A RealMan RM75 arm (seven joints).
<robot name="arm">
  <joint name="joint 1" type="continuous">
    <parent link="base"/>
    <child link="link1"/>
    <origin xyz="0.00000 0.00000 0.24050" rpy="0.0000 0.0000 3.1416"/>
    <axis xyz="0 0 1"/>
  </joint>
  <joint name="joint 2" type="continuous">
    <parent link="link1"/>
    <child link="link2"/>
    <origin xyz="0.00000 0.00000 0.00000" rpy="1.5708 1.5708 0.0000"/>
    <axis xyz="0 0 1"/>
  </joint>
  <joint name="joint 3" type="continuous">
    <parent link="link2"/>
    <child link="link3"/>
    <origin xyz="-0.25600 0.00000 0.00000" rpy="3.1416 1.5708 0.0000"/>
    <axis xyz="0 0 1"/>
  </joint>
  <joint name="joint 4" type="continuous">
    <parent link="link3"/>
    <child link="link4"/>
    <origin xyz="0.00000 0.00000 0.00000" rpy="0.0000 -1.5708 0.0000"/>
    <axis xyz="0 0 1"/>
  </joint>
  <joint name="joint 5" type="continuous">
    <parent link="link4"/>
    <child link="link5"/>
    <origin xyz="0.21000 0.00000 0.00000" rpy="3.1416 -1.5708 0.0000"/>
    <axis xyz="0 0 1"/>
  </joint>
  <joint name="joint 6" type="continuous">
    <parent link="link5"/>
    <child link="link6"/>
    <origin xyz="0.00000 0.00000 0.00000" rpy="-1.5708 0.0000 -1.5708"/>
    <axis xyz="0 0 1"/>
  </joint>
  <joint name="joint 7" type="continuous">
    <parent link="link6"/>
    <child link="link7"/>
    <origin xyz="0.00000 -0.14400 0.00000" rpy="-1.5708 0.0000 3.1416"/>
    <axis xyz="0 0 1"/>
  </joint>
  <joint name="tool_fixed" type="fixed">
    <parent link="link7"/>
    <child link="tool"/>
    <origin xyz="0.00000 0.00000 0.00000" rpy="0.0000 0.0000 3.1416"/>
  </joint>
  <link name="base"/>
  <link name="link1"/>
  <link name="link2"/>
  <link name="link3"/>
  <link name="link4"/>
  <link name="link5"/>
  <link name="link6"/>
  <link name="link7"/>
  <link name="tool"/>
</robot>
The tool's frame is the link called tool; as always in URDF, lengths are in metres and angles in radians. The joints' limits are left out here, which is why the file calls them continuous.
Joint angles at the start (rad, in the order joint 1, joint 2, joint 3, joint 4, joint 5, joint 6, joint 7):
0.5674 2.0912 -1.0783 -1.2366 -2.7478 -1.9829 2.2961
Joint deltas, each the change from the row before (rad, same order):
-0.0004 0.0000 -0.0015 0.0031 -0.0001 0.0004 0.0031
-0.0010 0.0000 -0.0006 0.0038 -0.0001 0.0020 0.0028
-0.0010 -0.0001 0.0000 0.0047 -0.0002 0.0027 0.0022
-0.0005 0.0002 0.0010 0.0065 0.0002 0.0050 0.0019
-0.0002 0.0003 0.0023 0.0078 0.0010 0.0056 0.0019
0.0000 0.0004 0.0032 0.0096 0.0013 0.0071 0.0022
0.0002 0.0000 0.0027 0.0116 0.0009 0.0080 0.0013
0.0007 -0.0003 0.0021 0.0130 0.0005 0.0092 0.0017
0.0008 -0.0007 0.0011 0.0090 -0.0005 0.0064 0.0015
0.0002 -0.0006 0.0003 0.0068 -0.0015 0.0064 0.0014
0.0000 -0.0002 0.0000 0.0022 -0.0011 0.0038 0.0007
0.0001 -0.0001 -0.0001 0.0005 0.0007 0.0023 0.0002
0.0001 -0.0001 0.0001 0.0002 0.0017 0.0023 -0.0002
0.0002 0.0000 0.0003 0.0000 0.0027 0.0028 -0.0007
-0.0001 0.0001 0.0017 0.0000 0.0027 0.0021 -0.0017
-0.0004 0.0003 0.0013 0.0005 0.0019 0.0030 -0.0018
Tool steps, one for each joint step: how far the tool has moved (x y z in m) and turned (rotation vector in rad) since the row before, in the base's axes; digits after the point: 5 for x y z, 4 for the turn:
0.00044 -0.00038 -0.00052 -0.0013 -0.0010 -0.0046
0.00079 -0.00035 -0.00055 0.0002 -0.0005 -0.0051
0.00097 -0.00032 -0.00056 0.0005 -0.0002 -0.0053
0.00106 -0.00005 -0.00086 0.0018 0.0010 -0.0052
0.00109 0.00000 -0.00099 0.0024 0.0026 -0.0061
0.00128 0.00009 -0.00121 0.0033 0.0035 -0.0072
0.00158 0.00006 -0.00135 0.0023 0.0029 -0.0072
0.00170 0.00020 -0.00147 0.0024 0.0020 -0.0074
0.00126 0.00024 -0.00082 0.0018 -0.0001 -0.0050
0.00124 0.00026 -0.00060 0.0024 -0.0018 -0.0037
0.00054 0.00029 -0.00020 0.0023 -0.0015 -0.0007
0.00003 0.00031 -0.00012 0.0018 0.0003 0.0008
-0.00012 0.00037 -0.00013 0.0020 0.0014 0.0014
-0.00028 0.00050 -0.00019 0.0025 0.0026 0.0025
-0.00017 0.00035 -0.00008 0.0024 0.0036 0.0020
0.00005 0.00030 -0.00022 0.0025 0.0028 0.0019

